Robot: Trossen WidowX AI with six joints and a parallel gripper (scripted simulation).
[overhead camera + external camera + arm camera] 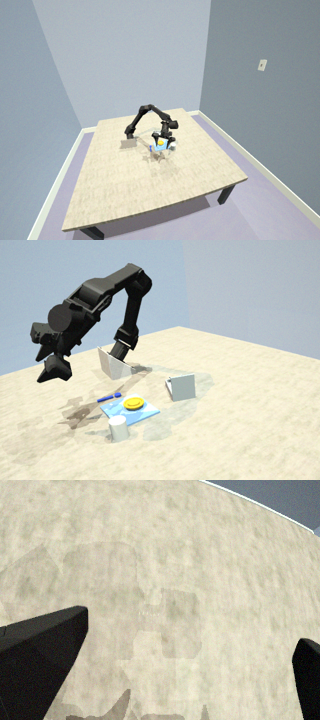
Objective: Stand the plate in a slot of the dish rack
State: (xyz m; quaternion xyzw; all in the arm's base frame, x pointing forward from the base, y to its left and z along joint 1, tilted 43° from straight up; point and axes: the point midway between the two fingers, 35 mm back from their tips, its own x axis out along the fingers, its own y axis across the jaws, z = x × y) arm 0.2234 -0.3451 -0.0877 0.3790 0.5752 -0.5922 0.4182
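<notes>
Now: the yellow plate 7 cm ahead of my gripper tip, 23 cm to the left of it and 17 cm below it. Also, from my gripper tip: white cup: 16 cm ahead, 13 cm to the left, 16 cm below; light blue mat: 6 cm ahead, 21 cm to the left, 18 cm below; blue spoon: 5 cm behind, 21 cm to the left, 18 cm below.
</notes>
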